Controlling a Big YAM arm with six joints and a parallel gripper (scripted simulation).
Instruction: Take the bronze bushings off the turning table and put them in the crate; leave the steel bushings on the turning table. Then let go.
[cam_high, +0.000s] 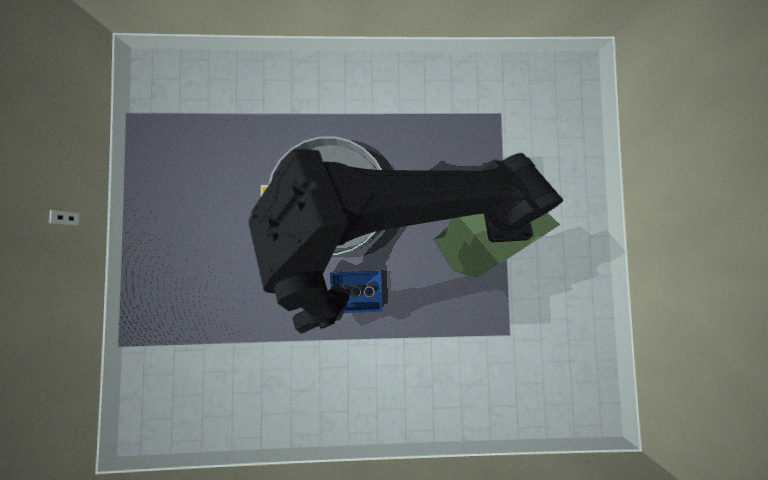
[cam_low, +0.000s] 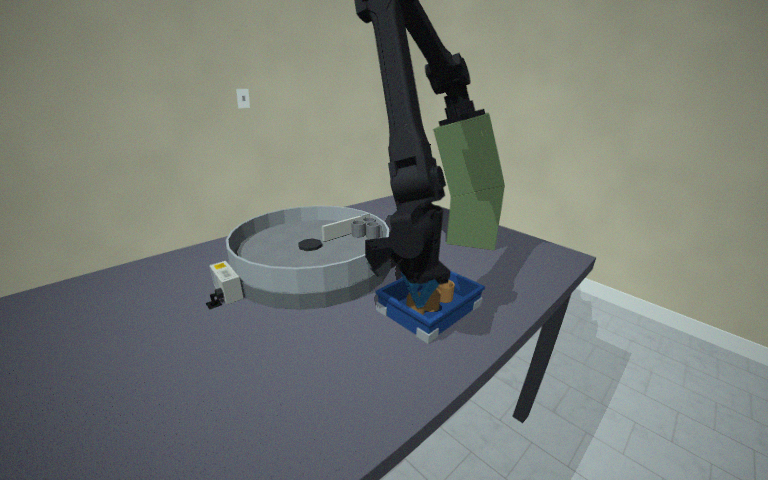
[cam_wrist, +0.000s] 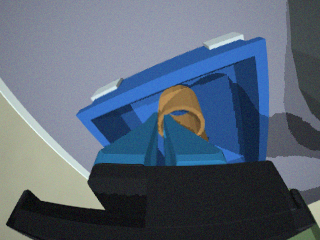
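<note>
Now: the blue crate 6 cm behind my hand, 1 cm to the right of it and 2 cm below it. From my hand the other things lie so: grey turning table (2 cm ahead, 37 cm to the right).
</note>
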